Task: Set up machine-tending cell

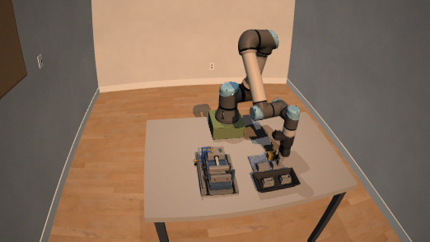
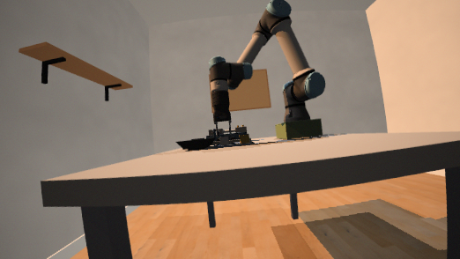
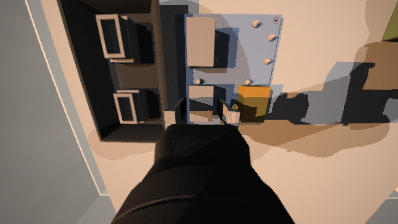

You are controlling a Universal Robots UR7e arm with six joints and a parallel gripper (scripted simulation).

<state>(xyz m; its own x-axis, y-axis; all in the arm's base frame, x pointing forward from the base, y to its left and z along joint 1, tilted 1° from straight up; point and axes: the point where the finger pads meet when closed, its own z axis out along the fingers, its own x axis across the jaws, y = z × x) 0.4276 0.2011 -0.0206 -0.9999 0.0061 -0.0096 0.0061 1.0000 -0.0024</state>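
My hand is 90 mm past the brass blank and 40 mm above it. Also, from my hand: vise (340 mm to the right, 30 mm below, 10 mm behind).
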